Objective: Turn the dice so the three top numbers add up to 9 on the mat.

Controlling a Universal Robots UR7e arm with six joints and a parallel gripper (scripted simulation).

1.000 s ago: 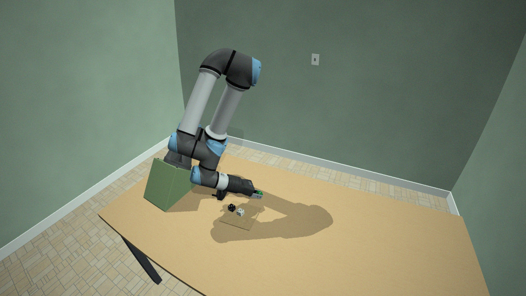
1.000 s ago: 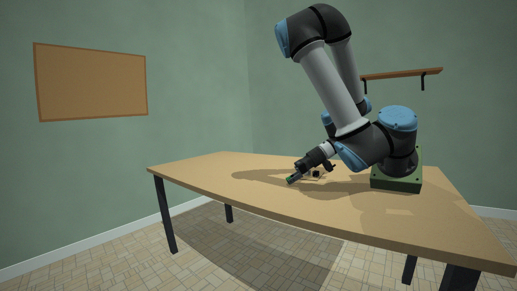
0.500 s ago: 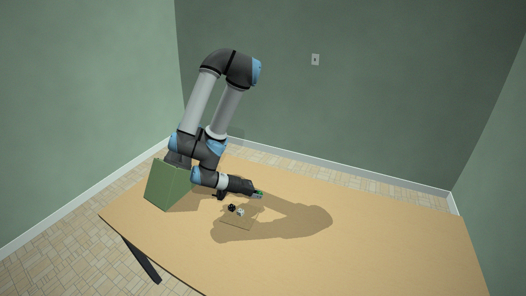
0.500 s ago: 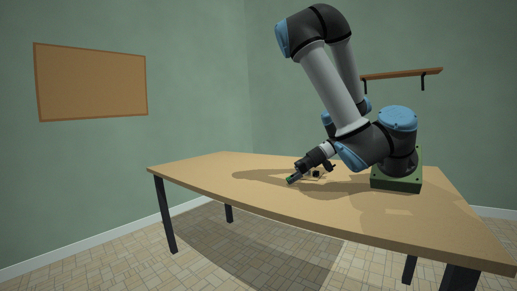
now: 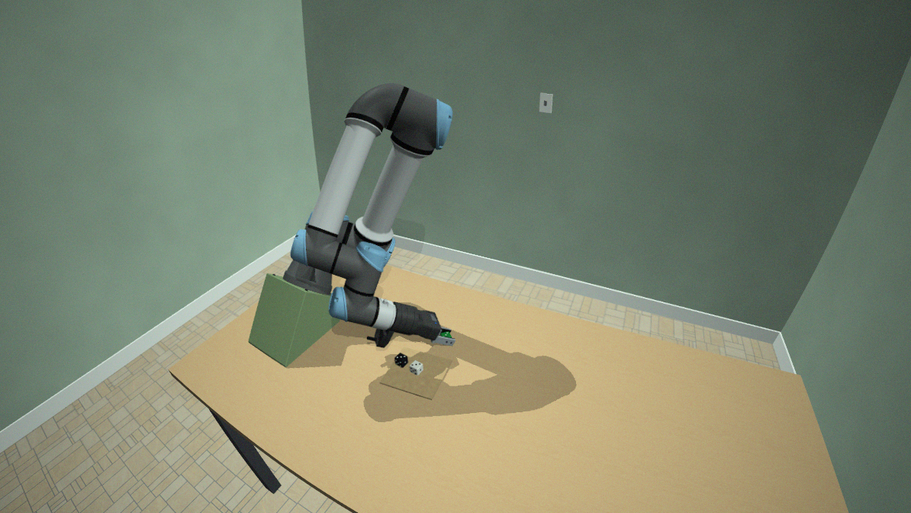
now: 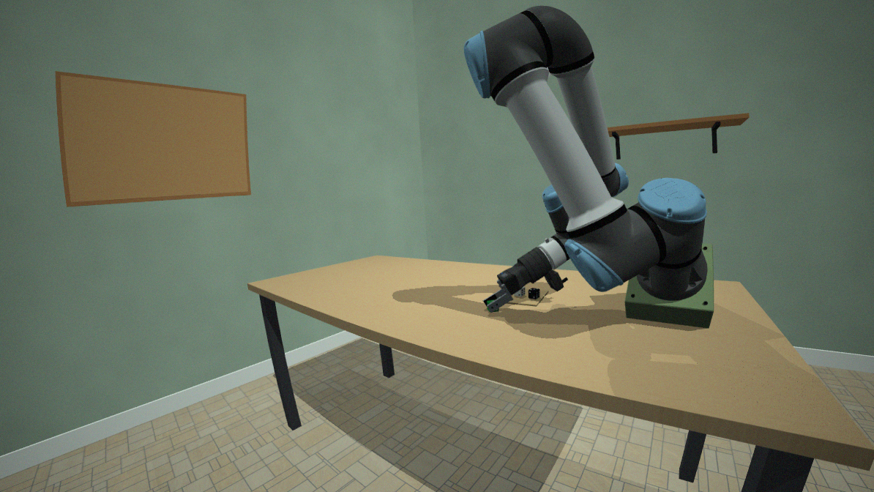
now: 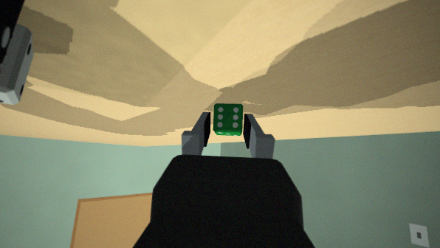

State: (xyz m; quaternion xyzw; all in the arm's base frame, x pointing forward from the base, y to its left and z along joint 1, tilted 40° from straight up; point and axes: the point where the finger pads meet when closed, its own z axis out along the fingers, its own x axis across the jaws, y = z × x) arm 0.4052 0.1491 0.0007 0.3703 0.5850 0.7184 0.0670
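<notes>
Right now the green die is 10 mm below my hand. From my hand the other things lie so: white die (10 mm behind, 140 mm to the right); then black die (60 mm behind, 130 mm to the right); then tan mat (10 mm behind, 140 mm to the right, 20 mm below).
</notes>
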